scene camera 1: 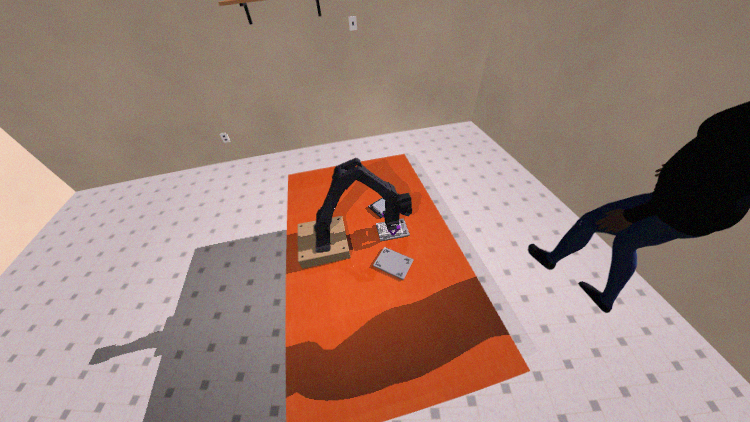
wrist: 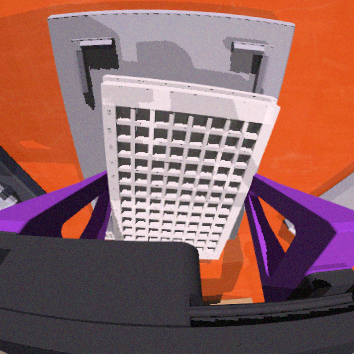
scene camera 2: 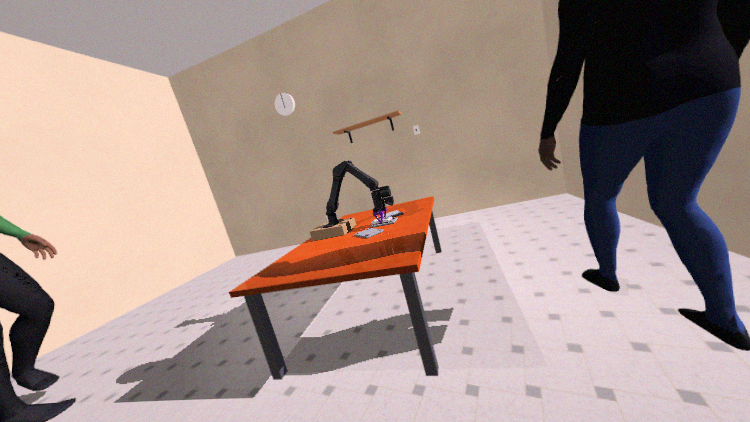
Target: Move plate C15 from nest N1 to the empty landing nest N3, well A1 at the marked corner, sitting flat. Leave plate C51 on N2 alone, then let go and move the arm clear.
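My gripper point(scene camera 1: 394, 228) point(scene camera 2: 379, 216) point(wrist: 178, 177), with purple fingers, is shut on a white gridded well plate point(scene camera 1: 385, 231) point(wrist: 190, 97), taken as C15. It holds the plate by its long sides over the middle grey nest point(wrist: 175, 30) point(scene camera 1: 402, 236). The nest's two far corner brackets show beyond the plate's far edge; the near part is hidden. Whether the plate touches the nest is unclear. A paler plate point(scene camera 1: 378, 205) point(wrist: 6, 194), apparently C51, lies in a dark nest point(wrist: 20, 172) at the back, apart from the gripper. Nest labels and the A1 mark are not readable.
Another grey nest point(scene camera 1: 393, 263) point(scene camera 2: 369, 232) with corner brackets lies nearer the front, at an angle; its edge shows at the right in the wrist view point(wrist: 342, 192). The arm stands on a wooden base block point(scene camera 1: 335, 255) point(scene camera 2: 327, 231) on the orange table point(scene camera 1: 325, 309) point(scene camera 2: 314, 267).
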